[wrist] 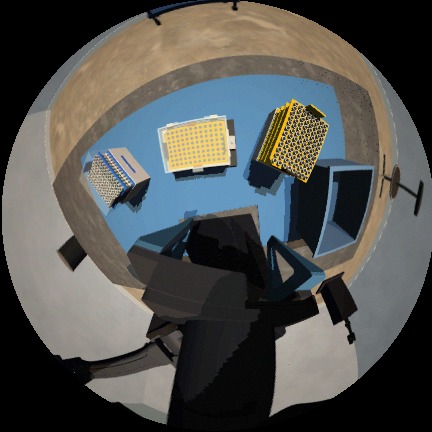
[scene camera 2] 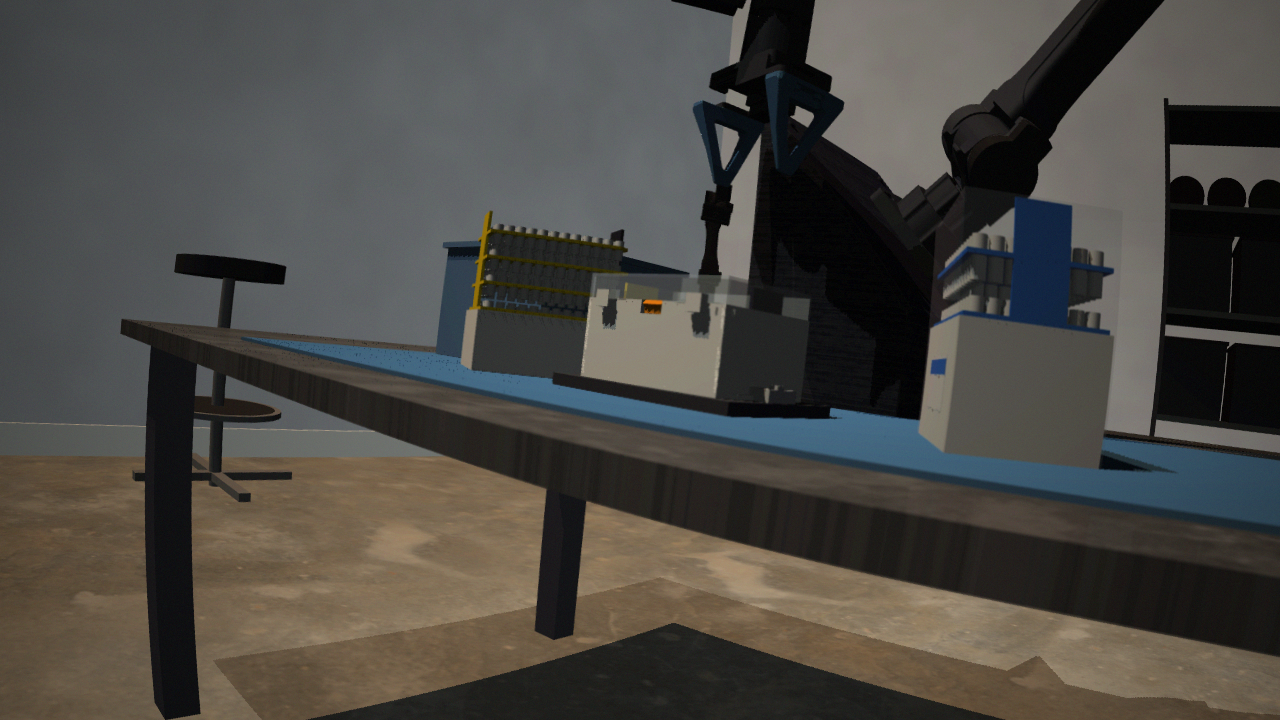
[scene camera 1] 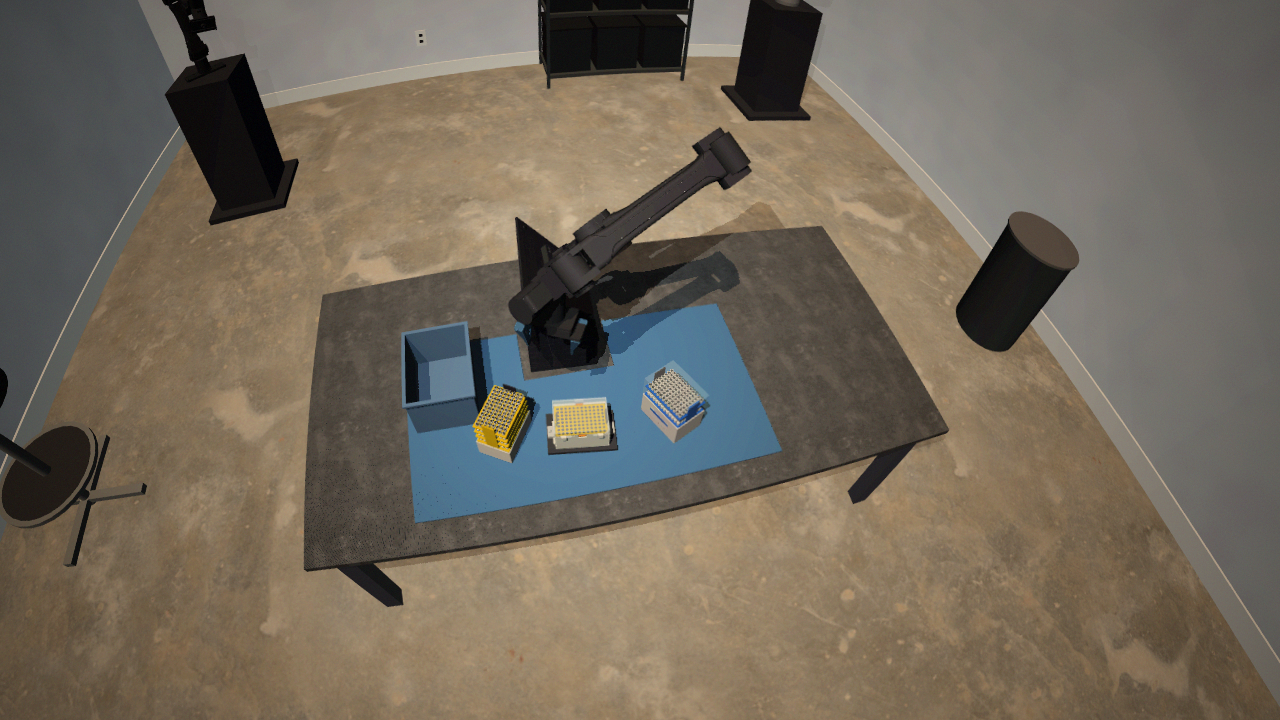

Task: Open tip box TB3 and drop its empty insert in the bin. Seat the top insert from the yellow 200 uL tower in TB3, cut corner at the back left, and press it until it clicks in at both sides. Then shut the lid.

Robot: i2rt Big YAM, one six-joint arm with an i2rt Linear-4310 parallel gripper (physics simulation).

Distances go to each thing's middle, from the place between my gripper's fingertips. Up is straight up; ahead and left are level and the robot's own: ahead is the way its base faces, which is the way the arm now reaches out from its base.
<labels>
Now: hand 260 mm to the left of the blue bin (scene camera 1: 439, 391), 120 mm above it and 70 mm past it.
</labels>
